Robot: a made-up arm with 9 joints. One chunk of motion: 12 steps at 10 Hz.
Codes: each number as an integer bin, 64 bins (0 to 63) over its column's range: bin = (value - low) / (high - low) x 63, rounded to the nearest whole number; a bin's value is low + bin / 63 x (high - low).
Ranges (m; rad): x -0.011..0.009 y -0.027..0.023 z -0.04..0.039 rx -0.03..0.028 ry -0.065..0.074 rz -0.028..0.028
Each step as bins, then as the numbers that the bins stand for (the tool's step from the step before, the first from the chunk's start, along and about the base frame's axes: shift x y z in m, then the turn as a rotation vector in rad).
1 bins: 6 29 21 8 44 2
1 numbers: -0.00910 -0.00398 -0.01367 -0.02263 0.03208 -0.02622
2 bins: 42 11 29 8 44 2
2 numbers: 0.00233 -0.01827 -0.00363 -0.02263 0.03208 -0.02622
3 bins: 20 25 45 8 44 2
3 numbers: -0.00465 -0.00716 0.01643 -0.02263 0.03208 -0.02622
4 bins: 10 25 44 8 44 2
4 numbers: -0.00783 -0.00716 0.01517 -0.02263 0.03208 -0.02622
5 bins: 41 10 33 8 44 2
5 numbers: 0.00202 -0.01906 0.00138 -0.02263 0.03208 -0.02622
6 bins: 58 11 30 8 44 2
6 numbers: 0.00741 -0.01827 -0.00238 -0.02263 0.03208 -0.02622
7 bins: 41 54 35 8 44 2
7 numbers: 0.00202 0.01586 0.00389 -0.02263 0.03208 -0.02622
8 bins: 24 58 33 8 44 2
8 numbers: -0.00338 0.01903 0.00138 -0.02263 0.03208 -0.02622
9 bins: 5 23 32 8 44 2
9 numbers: -0.00941 -0.00875 0.00013 -0.02263 0.03208 -0.02622
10 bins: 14 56 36 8 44 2
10 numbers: -0.00656 0.01744 0.00514 -0.02263 0.03208 -0.02622
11 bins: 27 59 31 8 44 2
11 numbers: -0.00243 0.01983 -0.00113 -0.02263 0.03208 -0.02622
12 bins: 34 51 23 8 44 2
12 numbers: -0.00021 0.01348 -0.01116 -0.02263 0.03208 -0.02622
